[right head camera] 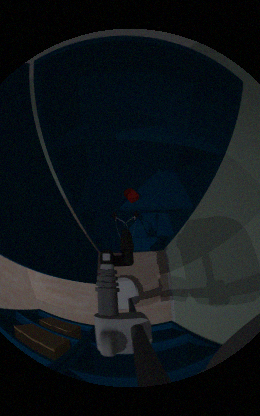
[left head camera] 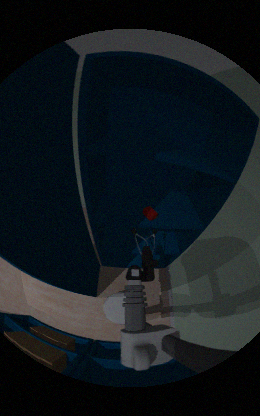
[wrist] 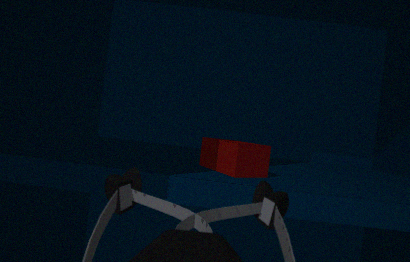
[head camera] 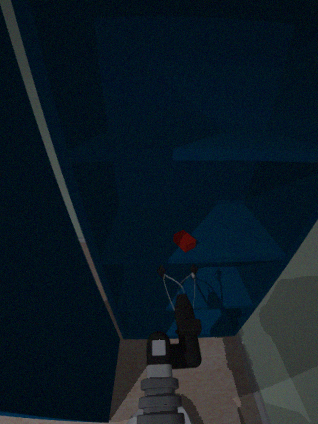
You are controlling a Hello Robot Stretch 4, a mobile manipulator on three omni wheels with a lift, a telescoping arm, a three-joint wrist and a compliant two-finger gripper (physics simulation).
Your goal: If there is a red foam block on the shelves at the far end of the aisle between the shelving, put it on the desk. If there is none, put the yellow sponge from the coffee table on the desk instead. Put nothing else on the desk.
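Seen in the pictures: gripper, between the fingertips: (right head camera: 124, 211) (left head camera: 143, 228) (wrist: 197, 189) (head camera: 177, 265); robot's base, origin of its link: (right head camera: 120, 292) (left head camera: 121, 307).
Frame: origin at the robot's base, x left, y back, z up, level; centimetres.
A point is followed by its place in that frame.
Note:
A red block (head camera: 185, 241) @[x -13.3, y -62.0, z 100.9 cm] (left head camera: 150, 213) @[x -13.2, y -62.0, z 100.9 cm] (right head camera: 131, 195) @[x -13.6, y -61.9, z 100.9 cm] (wrist: 236, 157) @[x -13.2, y -59.6, z 99.0 cm] sits on a blue shelf board (head camera: 227, 240) @[x -35.5, y -66.3, z 96.4 cm] of the dark blue shelving. My gripper (head camera: 178, 271) @[x -8.7, y -53.0, z 95.9 cm] (left head camera: 144, 232) @[x -8.7, y -53.0, z 95.9 cm] (right head camera: 125, 217) (wrist: 197, 189) @[x -8.7, y -53.0, z 95.9 cm] is open and empty, with its fingers apart in front of the shelf. The block lies beyond the fingertips and touches neither of them. In the wrist view the block stands higher than the fingertips and right of the middle between them, nearer the right one. The desk, the coffee table and the yellow sponge do not show.
A tall dark blue panel (head camera: 45, 280) @[x 31.0, y -35.7, z 112.8 cm] stands close on the left. A pale grey-green wall (head camera: 295, 320) @[x -64.3, y -37.0, z 71.1 cm] (left head camera: 235, 280) @[x -63.7, y -5.2, z 103.3 cm] (right head camera: 225, 280) @[x -63.5, y 2.4, z 97.8 cm] stands on the right, with the robot's shadow on it. Brown boxes (left head camera: 36, 350) (right head camera: 42, 340) lie on blue shelving at the lower left.

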